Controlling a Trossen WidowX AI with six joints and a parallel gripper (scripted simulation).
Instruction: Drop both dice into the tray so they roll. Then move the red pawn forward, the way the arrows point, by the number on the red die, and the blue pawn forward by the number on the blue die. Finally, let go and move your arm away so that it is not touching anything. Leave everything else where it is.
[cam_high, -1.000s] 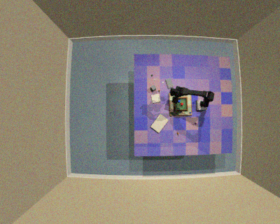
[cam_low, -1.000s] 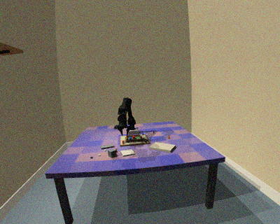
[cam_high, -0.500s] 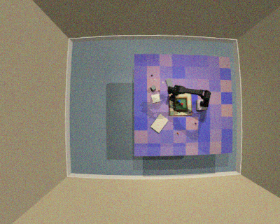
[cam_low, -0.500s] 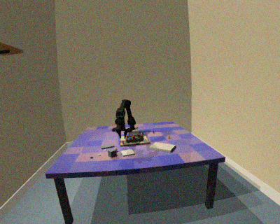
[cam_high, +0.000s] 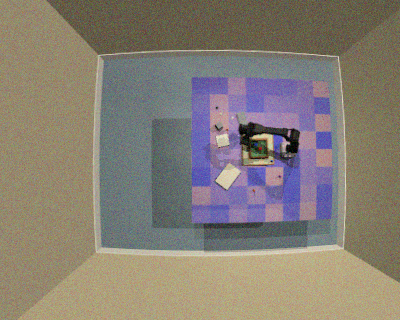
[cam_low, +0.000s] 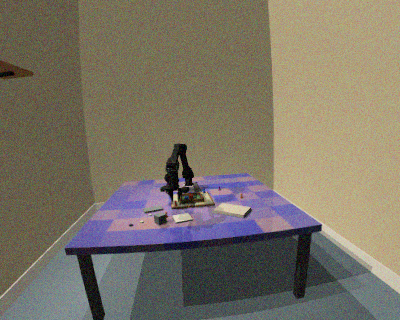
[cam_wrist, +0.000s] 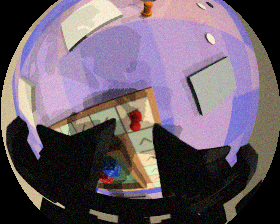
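Now: the red pawn 10 mm below my gripper tip. Round my gripper tip: grey slab (150 mm to the right, 40 mm below, 40 mm ahead); white card (180 mm ahead, 70 mm to the left, 40 mm below); dark cube (240 mm ahead, 40 mm to the right, 20 mm below).
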